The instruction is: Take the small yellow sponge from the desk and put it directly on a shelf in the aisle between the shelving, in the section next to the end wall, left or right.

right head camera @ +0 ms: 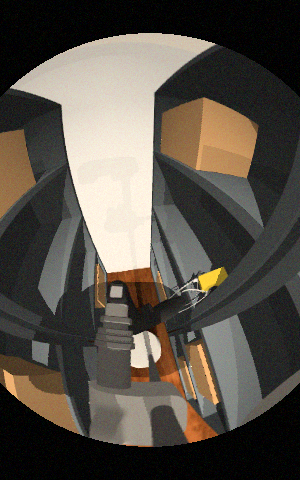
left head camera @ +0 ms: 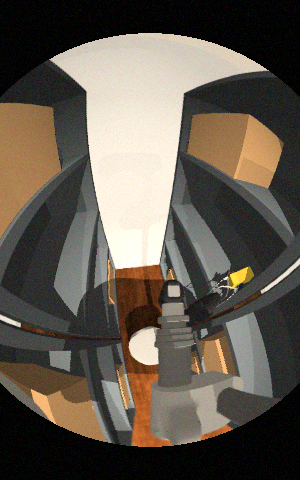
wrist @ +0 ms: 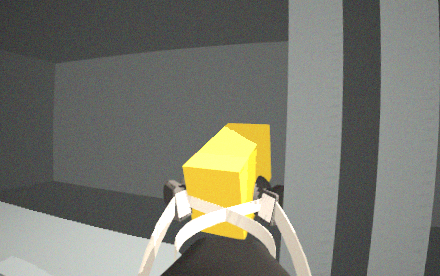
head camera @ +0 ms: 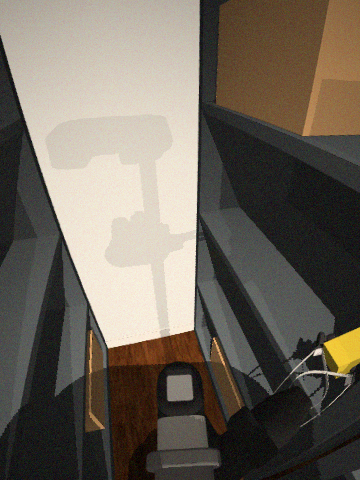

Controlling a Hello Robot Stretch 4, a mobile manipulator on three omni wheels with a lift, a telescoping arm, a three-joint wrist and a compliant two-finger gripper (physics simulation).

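Note:
The small yellow sponge is held tilted between the two fingertips. My gripper is shut on it. In the head views they are on the right side of the aisle, by the right shelving. A grey shelf board runs along that side towards the pale end wall. In the wrist view, the sponge is in front of a dark shelf bay, left of a light grey upright. Whether it touches anything there cannot be told.
A cardboard box stands on a higher right shelf. Another box is high on the left. Shelving flanks the narrow wooden floor on both sides. Low boxes stand near the floor.

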